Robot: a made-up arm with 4 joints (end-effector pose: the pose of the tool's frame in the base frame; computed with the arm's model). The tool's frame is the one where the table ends. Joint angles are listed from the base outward.
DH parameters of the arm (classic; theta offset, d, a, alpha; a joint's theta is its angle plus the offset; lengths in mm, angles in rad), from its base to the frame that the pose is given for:
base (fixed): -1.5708 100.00 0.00 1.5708
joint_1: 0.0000 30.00 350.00 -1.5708
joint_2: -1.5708 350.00 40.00 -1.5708
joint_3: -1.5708 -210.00 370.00 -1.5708
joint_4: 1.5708 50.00 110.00 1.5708
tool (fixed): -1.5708 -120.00 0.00 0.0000
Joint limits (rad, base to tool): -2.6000..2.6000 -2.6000..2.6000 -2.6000..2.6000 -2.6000..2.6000
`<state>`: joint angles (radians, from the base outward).
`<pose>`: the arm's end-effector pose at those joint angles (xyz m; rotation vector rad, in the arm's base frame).
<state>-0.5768 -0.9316 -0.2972 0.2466</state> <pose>0.1879 -0.4524 0.4994 0.4424 0.6274 -0.7431</pose>
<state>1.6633 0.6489 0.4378 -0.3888</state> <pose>-0.4154 0.6164 0.2375 -1.0674 0.3440 0.7275</pose>
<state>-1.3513 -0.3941 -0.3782 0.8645</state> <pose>0.0342 -0.5859 0.0557 0.5493 0.5217 0.1622</pose>
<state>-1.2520 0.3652 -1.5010 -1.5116</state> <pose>0.2497 -0.3744 0.3468 1.8534 1.8510 0.1218</pose>
